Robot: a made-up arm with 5 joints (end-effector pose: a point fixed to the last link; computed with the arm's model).
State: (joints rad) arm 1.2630 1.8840 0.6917 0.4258 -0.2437
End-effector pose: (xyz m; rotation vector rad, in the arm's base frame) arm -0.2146 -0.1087 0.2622 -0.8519 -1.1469 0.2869
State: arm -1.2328 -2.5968 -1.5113 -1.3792 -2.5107
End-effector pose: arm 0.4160 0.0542 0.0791 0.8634 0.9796 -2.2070
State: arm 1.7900 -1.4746 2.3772 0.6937 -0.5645
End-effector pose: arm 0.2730 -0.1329 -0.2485 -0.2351 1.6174 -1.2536
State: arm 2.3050 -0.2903 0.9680 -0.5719 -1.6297
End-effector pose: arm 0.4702 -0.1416 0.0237 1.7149 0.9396 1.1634
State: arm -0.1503 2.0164 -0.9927 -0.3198 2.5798
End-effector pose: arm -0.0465 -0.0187 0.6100 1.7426 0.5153 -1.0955
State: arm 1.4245 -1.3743 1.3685 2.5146 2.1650
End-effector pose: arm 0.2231 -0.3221 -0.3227 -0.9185 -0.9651 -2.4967
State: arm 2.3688 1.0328 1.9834 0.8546 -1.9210
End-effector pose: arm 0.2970 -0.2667 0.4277 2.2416 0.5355 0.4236
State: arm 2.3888 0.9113 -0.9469 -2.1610 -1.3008
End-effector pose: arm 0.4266 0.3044 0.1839 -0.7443 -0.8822 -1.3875
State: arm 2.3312 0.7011 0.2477 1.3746 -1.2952
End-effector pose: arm 0.1830 0.2130 0.4976 -0.2598 0.8068 0.9048
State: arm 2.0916 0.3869 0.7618 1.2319 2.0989
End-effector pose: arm 0.4227 -0.1772 0.2429 -2.5261 -0.8239 1.4974
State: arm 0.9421 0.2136 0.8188 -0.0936 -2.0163
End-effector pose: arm 0.0425 -0.5568 0.2376 1.8701 -0.0330 0.3342
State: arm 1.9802 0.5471 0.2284 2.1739 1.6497
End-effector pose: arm 0.2775 -0.0424 0.4099 2.3988 -0.3400 -1.3512
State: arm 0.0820 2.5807 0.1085 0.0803 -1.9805
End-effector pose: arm -0.3365 0.4454 0.2594 -0.5890 -0.1609 0.0894
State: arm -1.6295 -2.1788 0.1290 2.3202 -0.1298
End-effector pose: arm 0.1345 -0.1033 -0.1271 1.4371 0.1343 1.0277
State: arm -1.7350 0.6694 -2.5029 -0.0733 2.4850
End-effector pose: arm -0.3159 0.0341 0.0576 -1.9173 -0.6124 0.8538
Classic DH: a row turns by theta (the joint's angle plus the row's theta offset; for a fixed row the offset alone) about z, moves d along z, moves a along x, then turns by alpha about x. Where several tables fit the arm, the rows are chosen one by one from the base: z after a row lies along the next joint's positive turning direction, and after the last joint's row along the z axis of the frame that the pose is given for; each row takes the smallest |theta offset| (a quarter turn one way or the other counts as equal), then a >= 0, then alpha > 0; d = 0 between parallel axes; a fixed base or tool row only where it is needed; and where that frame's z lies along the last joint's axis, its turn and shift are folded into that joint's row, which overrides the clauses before.
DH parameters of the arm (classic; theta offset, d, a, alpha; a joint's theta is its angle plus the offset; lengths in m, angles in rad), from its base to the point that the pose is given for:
joint 1: -1.5708 0.0837 0.0216 1.5708
joint 2: 0 0.1772 0.3063 1.5708
joint 3: -1.5708 0.0634 0.0626 1.5708
joint 4: -1.5708 -0.0894 0.0284 1.5708
joint 5: 1.5708 0.1751 0.1745 1.5708
tool (fixed): -1.5708 0.063 0 0

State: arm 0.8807 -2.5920 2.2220 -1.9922 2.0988
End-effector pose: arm -0.6251 -0.0565 -0.0150 -2.2476 0.6872 0.6368
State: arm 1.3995 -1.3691 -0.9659 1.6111 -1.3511
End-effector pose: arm 0.1610 0.0492 -0.0314 -0.0119 2.3941 1.5738
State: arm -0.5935 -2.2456 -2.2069 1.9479 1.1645
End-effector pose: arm -0.1511 0.1760 -0.2422 -1.4505 -0.8514 0.2587
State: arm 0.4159 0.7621 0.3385 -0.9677 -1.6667
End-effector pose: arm -0.2319 -0.5149 0.2899 0.8080 -0.5057 1.1891
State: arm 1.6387 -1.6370 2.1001 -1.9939 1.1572
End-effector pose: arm -0.1741 -0.2732 -0.4285 -1.6432 -0.4594 -0.0415
